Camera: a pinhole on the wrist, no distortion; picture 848 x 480 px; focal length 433.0 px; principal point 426.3 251.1 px. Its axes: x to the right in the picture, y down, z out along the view. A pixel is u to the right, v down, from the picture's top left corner.
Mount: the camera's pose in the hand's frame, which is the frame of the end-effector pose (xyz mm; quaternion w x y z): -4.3 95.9 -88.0 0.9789 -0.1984 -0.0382 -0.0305
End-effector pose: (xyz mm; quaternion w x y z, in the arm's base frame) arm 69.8 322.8 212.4 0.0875 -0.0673 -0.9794 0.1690
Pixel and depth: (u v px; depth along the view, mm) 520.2 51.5 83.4
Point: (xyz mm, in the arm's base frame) 72.8 408.3 176.9
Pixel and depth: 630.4 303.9 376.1
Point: -99.7 524.7 -96.6
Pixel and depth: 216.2 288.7 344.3
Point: 243.0 475.4 -94.3
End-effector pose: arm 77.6 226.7 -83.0 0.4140 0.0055 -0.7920 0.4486
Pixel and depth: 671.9 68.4 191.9
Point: -97.6 220.4 -123.7
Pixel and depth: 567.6 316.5 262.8
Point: -149.4 285.3 -238.7
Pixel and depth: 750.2 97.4 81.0
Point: 6.3 301.2 -121.0
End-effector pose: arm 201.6 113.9 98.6 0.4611 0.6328 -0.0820 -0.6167
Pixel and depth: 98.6 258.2 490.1
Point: -24.6 52.9 656.9
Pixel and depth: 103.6 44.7 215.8
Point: 86.5 121.0 318.2
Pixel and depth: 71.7 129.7 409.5
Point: -65.3 125.2 530.5
